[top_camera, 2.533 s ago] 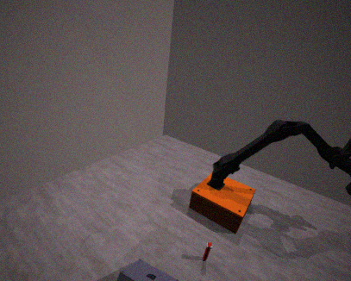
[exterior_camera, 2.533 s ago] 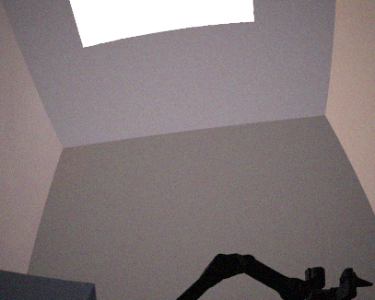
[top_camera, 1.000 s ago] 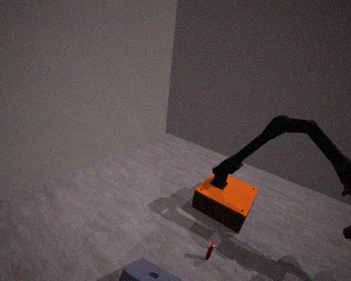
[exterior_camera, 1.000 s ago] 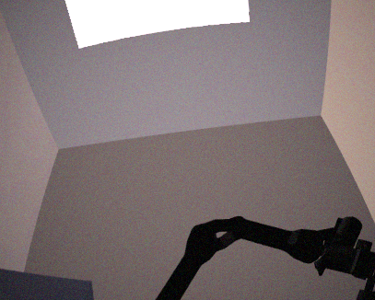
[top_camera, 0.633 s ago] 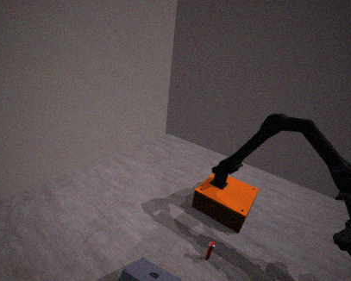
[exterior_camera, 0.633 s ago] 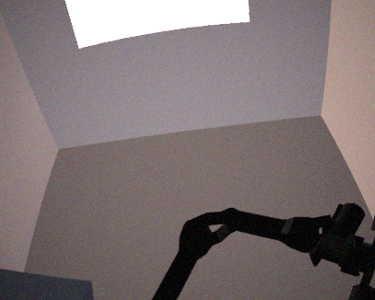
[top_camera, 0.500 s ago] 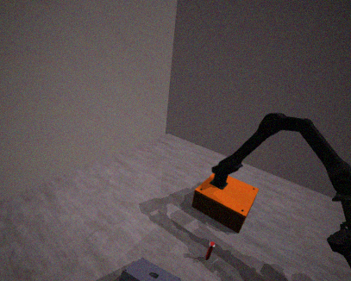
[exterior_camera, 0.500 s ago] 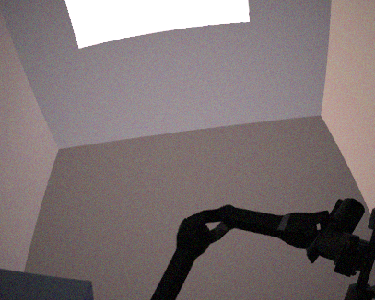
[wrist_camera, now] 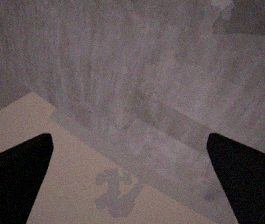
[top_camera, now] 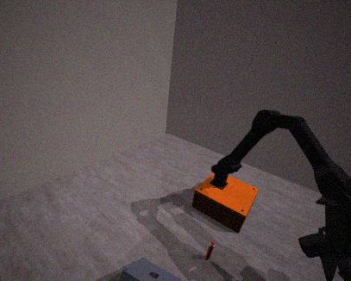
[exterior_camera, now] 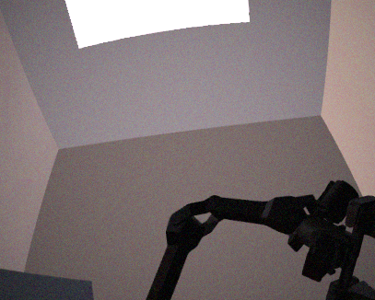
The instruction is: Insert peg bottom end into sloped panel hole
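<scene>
My gripper tip is now 30 mm short of the red peg, 310 mm to the left of it and 80 mm above it. Also, from my gripper tip: grey-blue panel (230 mm ahead, 380 mm to the right, 100 mm below).
</scene>
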